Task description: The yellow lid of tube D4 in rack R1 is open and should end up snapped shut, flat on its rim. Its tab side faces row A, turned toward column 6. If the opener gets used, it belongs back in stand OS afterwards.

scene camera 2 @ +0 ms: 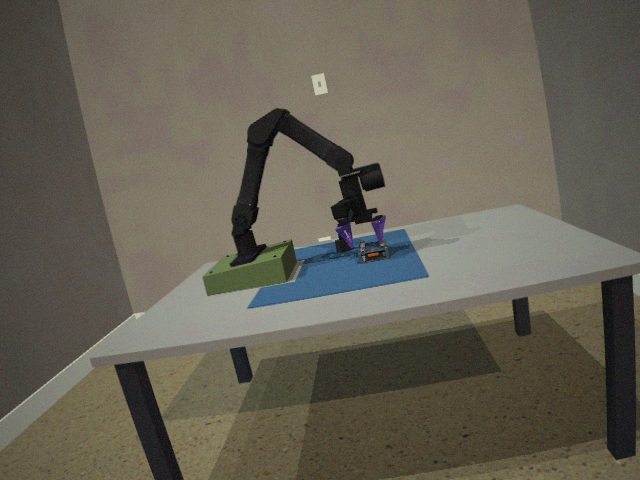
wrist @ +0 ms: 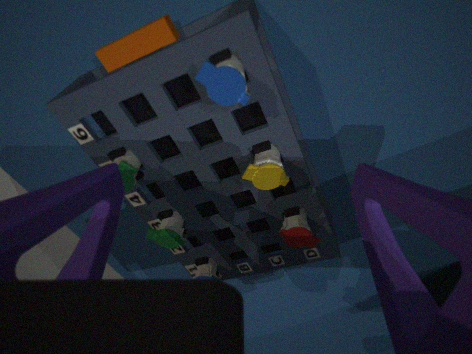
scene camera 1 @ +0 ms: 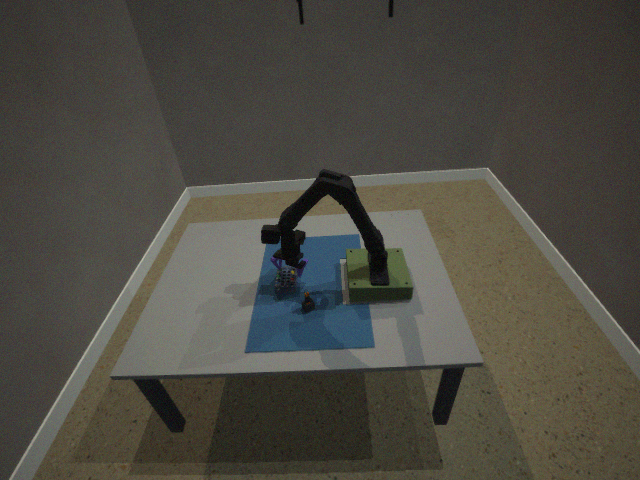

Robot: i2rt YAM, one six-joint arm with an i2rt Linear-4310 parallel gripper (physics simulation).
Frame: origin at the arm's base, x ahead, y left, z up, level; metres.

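Seen in the pictures: gripper, fingertip midpoint: (scene camera 2: 366,245) (wrist: 237,176) (scene camera 1: 290,273); arm's base at its link origin: (scene camera 2: 249,256) (scene camera 1: 378,267).
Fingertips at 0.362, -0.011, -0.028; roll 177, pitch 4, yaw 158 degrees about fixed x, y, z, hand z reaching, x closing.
Observation:
Pixels of each thing's middle, then the offset from my fingertips to it, as dx, dy, dz. "pt": a spot on its surface instead. Level surfaces: height alone.
- Rack R1 at the middle of its body: (wrist: 213,176) (scene camera 2: 372,249) (scene camera 1: 286,277) +0.016, +0.007, -0.016
- yellow lid at the middle of its body: (wrist: 268,177) -0.013, +0.001, +0.005
- orange-topped opener at the middle of its body: (scene camera 1: 307,300) -0.087, +0.161, +0.007
- blue lid at the middle of its body: (wrist: 225,86) -0.012, -0.038, +0.003
- red lid at the middle of its body: (wrist: 297,237) -0.014, +0.039, +0.003
- orange block at a spot on its surface: (wrist: 137,44) pt +0.017, -0.057, -0.015
- blue mat at its surface level: dz -0.039
Rack R1 (scene camera 1: 284,290) (scene camera 2: 362,256) (wrist: 257,65) is a grey block on the blue mat. In the wrist view the yellow lid (wrist: 269,177) of tube D4 lies over its tube, roughly flat, its tab pointing left toward row A and slightly toward column 6. A pale rim shows behind it; whether it is fully snapped I cannot tell. My gripper (scene camera 1: 289,272) (scene camera 2: 366,244) (wrist: 237,176) is open and empty above the rack, its purple fingers wide apart. The orange-topped opener (scene camera 1: 306,293) stands in dark stand OS (scene camera 1: 308,305) (scene camera 2: 341,245); a finger hides the opener in scene camera 2.
In the wrist view, a blue lid (wrist: 226,85) is at D6, a red lid (wrist: 300,237) at D2, and green lids (wrist: 127,175) (wrist: 165,237) in row A. An orange block (wrist: 137,44) is on the rack's column-6 side. The green arm base (scene camera 1: 379,291) (scene camera 2: 250,279) stands beside the blue mat (scene camera 1: 341,335) (scene camera 2: 330,289).

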